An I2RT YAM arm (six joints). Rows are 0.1 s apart.
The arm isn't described. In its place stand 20 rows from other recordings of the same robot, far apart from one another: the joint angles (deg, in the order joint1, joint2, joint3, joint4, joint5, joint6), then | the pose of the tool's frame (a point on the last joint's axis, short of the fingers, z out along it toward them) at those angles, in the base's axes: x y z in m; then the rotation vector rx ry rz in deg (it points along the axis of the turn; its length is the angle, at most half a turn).
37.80, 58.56, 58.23, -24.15, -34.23, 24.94 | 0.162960, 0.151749, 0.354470, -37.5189, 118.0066, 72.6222
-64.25, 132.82, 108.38, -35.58, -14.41, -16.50 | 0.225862, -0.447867, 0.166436, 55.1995, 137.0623, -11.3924
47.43, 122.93, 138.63, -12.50, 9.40, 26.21 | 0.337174, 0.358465, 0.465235, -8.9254, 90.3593, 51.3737
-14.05, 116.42, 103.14, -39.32, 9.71, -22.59 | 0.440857, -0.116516, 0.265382, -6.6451, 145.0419, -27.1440
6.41, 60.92, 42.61, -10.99, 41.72, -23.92 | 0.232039, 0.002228, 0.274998, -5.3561, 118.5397, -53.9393
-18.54, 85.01, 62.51, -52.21, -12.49, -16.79 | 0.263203, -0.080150, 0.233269, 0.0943, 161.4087, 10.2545
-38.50, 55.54, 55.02, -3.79, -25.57, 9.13 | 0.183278, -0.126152, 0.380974, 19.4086, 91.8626, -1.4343
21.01, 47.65, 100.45, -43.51, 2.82, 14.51 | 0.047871, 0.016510, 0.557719, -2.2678, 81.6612, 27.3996
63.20, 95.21, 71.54, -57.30, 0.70, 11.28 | 0.140003, 0.276195, 0.224765, -75.3189, 154.8903, 7.3927
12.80, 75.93, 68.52, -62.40, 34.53, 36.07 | 0.240626, 0.033976, 0.300504, 37.0824, 140.3304, -30.3345
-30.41, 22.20, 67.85, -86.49, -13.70, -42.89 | -0.007738, 0.014318, 0.359378, -21.4119, 129.5475, -23.1619
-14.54, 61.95, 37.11, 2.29, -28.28, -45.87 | 0.237216, -0.044100, 0.257619, -46.8987, 99.6143, -12.8250
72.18, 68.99, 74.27, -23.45, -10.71, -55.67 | 0.075512, 0.256530, 0.408257, -100.7630, 41.1024, 21.3625
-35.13, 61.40, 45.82, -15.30, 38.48, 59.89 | 0.177947, -0.152288, 0.284999, 98.4256, 59.8275, -24.7797
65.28, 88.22, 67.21, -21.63, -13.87, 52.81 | 0.135218, 0.314123, 0.272007, -24.7402, 151.2712, 67.1419
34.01, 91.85, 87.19, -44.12, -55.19, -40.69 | 0.265275, 0.214259, 0.346313, -94.5328, 83.7221, 61.9378
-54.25, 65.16, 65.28, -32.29, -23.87, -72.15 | 0.154345, -0.189742, 0.356857, -34.0269, 121.7933, -49.9573
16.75, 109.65, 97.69, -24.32, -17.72, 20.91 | 0.425755, 0.139454, 0.306199, -5.4985, 129.3611, 40.1428
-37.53, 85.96, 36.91, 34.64, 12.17, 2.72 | 0.243383, -0.196421, 0.204050, 44.8165, 96.7645, -35.4651
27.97, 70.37, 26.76, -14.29, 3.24, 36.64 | 0.184911, 0.095917, 0.143818, 12.5555, 149.4833, 19.4773
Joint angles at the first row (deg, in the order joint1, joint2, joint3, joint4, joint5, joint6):
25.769, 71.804, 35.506, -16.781, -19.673, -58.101
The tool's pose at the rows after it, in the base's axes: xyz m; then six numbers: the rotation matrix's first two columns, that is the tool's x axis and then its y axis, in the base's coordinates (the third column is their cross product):
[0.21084, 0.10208, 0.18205, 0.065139, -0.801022, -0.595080, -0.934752, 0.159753, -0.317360]
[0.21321, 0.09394, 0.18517, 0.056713, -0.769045, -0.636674, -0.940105, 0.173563, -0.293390]
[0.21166, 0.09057, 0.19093, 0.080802, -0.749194, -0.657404, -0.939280, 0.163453, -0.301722]
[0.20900, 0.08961, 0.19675, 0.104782, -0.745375, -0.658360, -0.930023, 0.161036, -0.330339]
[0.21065, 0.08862, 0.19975, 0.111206, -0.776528, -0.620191, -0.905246, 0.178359, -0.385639]
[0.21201, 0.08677, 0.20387, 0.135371, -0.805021, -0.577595, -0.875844, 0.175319, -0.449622]
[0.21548, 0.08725, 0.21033, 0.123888, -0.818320, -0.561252, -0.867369, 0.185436, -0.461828]
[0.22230, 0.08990, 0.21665, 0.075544, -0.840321, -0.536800, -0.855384, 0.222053, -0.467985]
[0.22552, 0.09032, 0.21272, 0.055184, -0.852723, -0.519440, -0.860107, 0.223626, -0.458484]
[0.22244, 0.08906, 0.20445, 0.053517, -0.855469, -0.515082, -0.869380, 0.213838, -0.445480]
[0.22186, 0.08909, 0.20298, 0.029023, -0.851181, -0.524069, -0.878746, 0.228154, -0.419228]
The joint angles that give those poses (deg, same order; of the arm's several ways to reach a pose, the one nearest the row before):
22.342, 71.808, 35.596, -17.488, -23.631, -56.692
19.696, 71.369, 35.859, -18.192, -27.769, -57.129
18.724, 69.967, 36.034, -18.984, -30.055, -58.183
18.721, 68.208, 35.949, -19.072, -29.975, -58.623
18.895, 67.500, 35.947, -17.935, -26.037, -59.064
18.809, 66.624, 36.035, -17.054, -22.777, -60.905
18.895, 66.881, 37.699, -18.189, -21.015, -60.735
19.509, 68.195, 40.064, -19.152, -17.158, -58.801
19.511, 69.607, 40.430, -19.425, -15.997, -58.794
19.423, 69.696, 38.850, -18.895, -16.346, -59.239
19.426, 69.962, 38.933, -19.685, -16.698, -58.010

